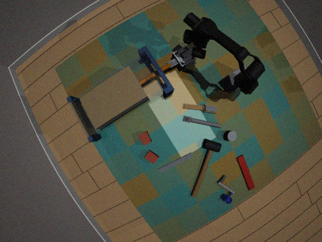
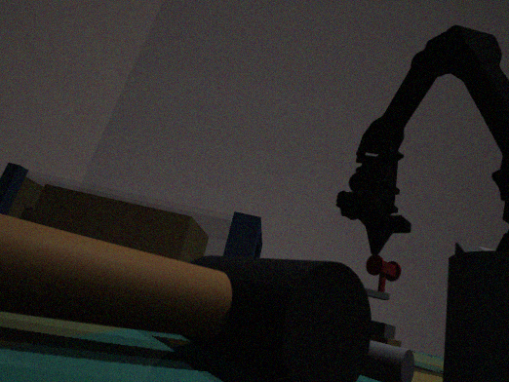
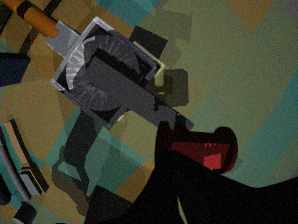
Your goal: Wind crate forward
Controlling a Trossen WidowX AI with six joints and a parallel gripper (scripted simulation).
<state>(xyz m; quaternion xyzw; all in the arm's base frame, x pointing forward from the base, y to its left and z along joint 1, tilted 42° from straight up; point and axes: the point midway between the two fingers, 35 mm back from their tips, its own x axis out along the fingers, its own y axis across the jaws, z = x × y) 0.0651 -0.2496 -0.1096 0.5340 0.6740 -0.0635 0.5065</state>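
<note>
My gripper tip is now 2 cm past the red knob, 1 cm to the left of it and 3 cm above it. Round my gripper tip: red-knobbed crank: 1 cm ahead, 1 cm to the right, 6 cm below; then grey winch: 6 cm ahead, 2 cm to the right, 14 cm below; then blue steel frame: 23 cm ahead, 3 cm to the right, 6 cm below.
</note>
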